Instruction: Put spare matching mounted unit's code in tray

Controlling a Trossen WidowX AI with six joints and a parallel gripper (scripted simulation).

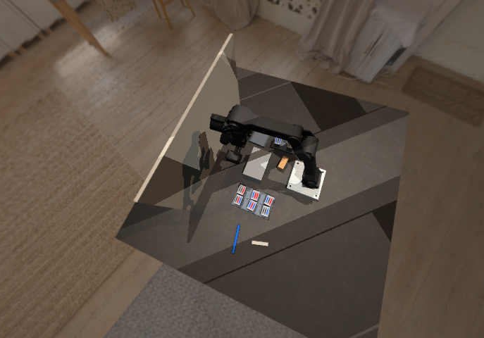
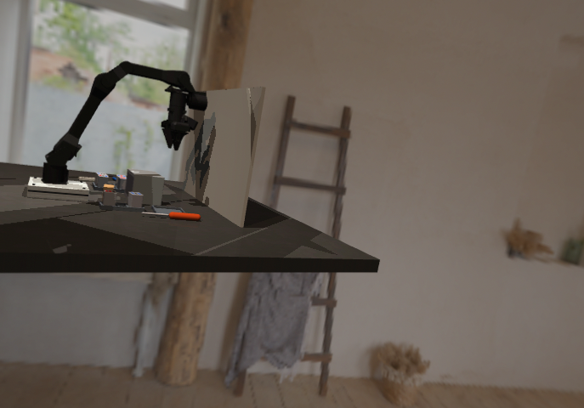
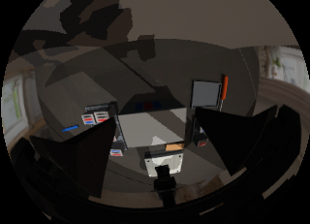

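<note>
My gripper tip is 220 mm to the right of the grey spare, 160 mm above it and 100 mm past it. The rest, counted from my gripper tip: orange block: 220 mm behind, 170 mm below, 40 mm to the right; then tall upright panel: 160 mm ahead, 30 mm above, 20 mm to the right; then grey mounted unit: 150 mm below, 80 mm behind, 20 mm to the left.
</note>
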